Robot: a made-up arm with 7 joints.
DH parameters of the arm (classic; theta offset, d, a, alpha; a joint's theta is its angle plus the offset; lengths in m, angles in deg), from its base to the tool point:
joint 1: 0 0.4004 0 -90
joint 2: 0 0 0 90
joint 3: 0 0.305 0.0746 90
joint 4: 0 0 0.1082 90
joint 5: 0 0.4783 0 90
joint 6: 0 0 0.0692 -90
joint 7: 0 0.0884 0 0
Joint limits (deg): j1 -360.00..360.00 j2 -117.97..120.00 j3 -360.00..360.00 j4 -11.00..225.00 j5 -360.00..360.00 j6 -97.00..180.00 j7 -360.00..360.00
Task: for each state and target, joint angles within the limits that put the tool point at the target. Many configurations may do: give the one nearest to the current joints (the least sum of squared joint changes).
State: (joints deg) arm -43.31 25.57 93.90 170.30 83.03 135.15 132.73
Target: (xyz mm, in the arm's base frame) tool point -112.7 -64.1 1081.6
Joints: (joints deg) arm -48.05 5.98 86.39 196.22 82.13 163.76 132.73
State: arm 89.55 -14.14 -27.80 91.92 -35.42 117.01 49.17
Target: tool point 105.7 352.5 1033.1
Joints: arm 99.44 -21.13 -10.51 106.79 -34.80 111.85 49.17
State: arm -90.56 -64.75 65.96 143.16 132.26 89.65 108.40
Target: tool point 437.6 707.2 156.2
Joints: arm -100.17 -105.07 80.93 138.57 125.88 103.07 108.40
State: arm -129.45 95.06 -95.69 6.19 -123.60 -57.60 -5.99
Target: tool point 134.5 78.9 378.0
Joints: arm -150.92 105.78 -87.12 -11.00 -144.44 -64.65 -5.99
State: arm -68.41 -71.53 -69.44 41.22 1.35 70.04 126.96
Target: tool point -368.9 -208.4 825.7
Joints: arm -68.40 -75.03 -44.90 58.82 3.61 65.75 126.96
